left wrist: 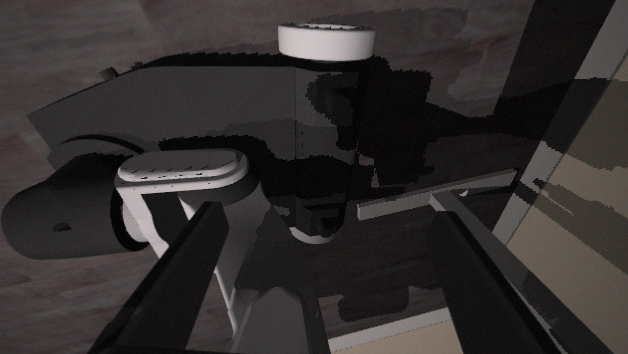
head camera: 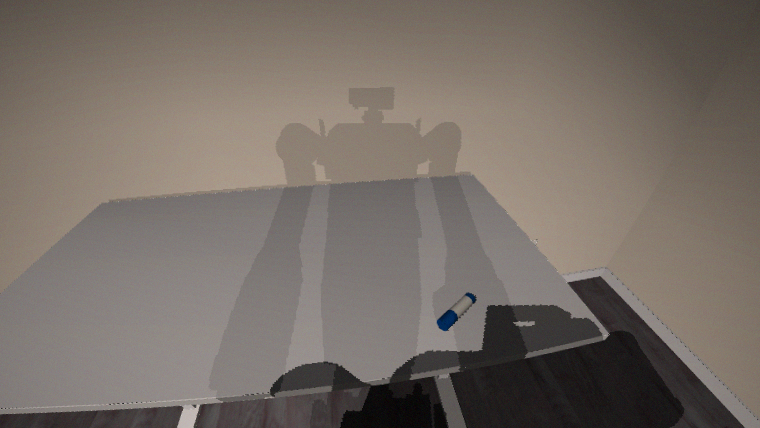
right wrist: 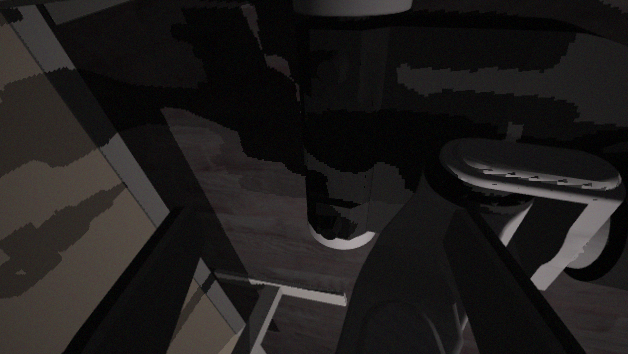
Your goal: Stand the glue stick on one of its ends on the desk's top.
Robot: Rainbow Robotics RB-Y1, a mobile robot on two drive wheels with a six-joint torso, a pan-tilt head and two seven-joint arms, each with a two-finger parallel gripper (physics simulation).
In view: my left gripper [left wrist: 326, 219], my right gripper [right wrist: 322, 224] and a desk [head camera: 188, 300].
